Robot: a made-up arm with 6 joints.
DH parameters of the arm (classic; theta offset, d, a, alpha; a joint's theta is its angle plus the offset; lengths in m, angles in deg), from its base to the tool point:
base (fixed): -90 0.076 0 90
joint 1: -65.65 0 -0.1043 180
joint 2: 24.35 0.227 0.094 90
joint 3: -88.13 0 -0.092 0
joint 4: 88.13 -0.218 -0.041 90
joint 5: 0 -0.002 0.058 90
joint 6: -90 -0.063 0.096 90
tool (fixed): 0 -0.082 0 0
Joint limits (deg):
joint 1: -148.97..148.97
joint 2: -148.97..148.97
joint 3: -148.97..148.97
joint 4: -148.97..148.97
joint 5: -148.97..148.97
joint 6: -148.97..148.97
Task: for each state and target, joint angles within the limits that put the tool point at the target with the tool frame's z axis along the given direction. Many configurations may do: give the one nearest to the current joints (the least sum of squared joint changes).
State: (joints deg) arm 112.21 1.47 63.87 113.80 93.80 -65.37
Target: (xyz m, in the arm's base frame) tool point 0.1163 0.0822 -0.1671 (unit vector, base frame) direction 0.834 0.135 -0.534
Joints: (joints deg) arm 78.80 9.70 73.83 100.20 92.37 -56.78
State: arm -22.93 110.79 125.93 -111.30 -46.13 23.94
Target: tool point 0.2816 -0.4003 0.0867 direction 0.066 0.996 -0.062
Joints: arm -62.94 140.13 118.42 -99.64 -65.73 11.92
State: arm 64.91 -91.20 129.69 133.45 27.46 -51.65
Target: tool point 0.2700 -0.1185 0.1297 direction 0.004 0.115 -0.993
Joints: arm 63.46 -95.01 139.97 140.24 55.79 -71.86
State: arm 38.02 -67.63 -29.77 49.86 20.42 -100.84
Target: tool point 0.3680 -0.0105 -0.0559 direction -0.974 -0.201 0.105
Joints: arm 56.07 -68.75 -26.94 42.18 36.25 -87.23
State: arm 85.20 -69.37 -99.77 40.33 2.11 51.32
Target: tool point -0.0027 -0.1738 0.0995 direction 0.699 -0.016 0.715
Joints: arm 86.70 -69.95 -148.97 58.86 -21.00 41.41
